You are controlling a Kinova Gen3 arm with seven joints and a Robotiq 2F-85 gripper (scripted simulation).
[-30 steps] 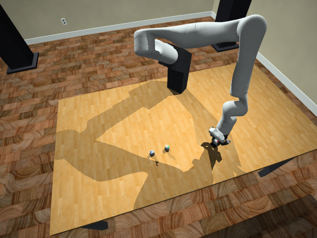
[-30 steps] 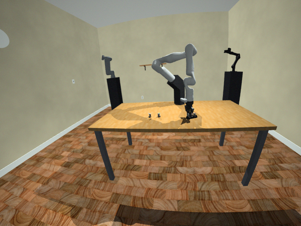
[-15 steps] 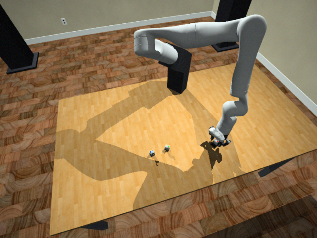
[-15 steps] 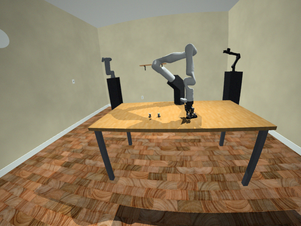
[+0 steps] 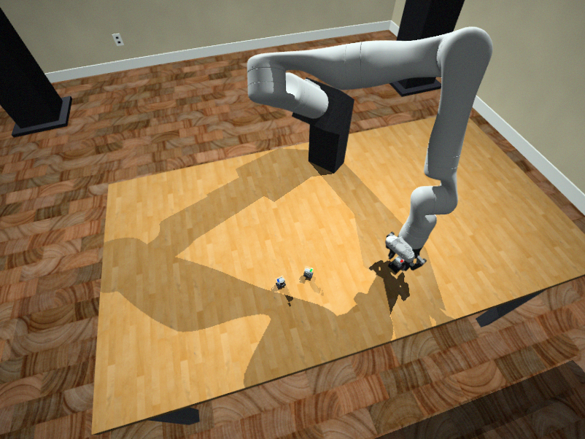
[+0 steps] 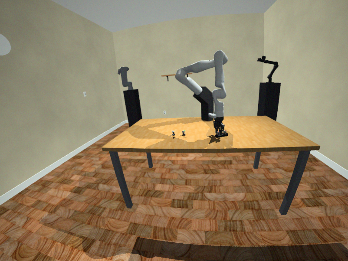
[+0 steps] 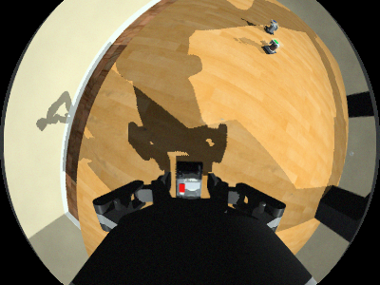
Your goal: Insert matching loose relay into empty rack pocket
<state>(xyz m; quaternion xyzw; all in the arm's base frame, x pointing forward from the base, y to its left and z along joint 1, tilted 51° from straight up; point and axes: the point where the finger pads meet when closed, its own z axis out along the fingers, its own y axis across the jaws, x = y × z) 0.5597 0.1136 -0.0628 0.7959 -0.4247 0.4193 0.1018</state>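
My gripper is now 10 mm past the black rack, 30 mm to the right of it and 30 mm above it.
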